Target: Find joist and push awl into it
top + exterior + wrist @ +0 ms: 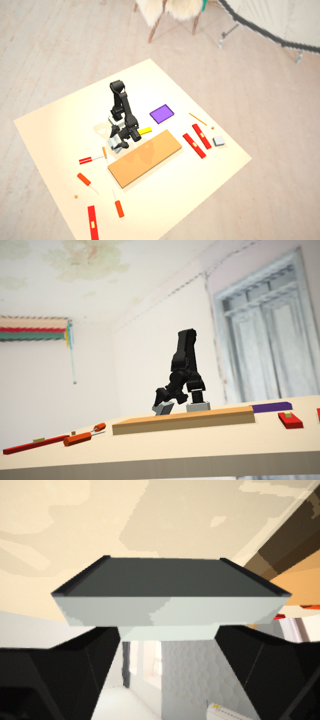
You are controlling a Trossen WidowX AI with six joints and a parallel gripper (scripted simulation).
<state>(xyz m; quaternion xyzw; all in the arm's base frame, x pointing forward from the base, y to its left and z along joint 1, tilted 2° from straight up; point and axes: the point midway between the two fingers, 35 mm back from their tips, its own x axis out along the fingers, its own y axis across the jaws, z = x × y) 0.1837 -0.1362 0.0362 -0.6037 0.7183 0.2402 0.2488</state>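
Right now the stud finder is 2 cm ahead of my gripper tip and 1 cm below it. From my gripper tip the other things lie so: square indicator: 3 cm ahead, 1 cm to the right; then awl: 7 cm to the right, 7 cm below, 2 cm ahead; then red-handled tool: 16 cm to the right, 7 cm below, 2 cm behind.
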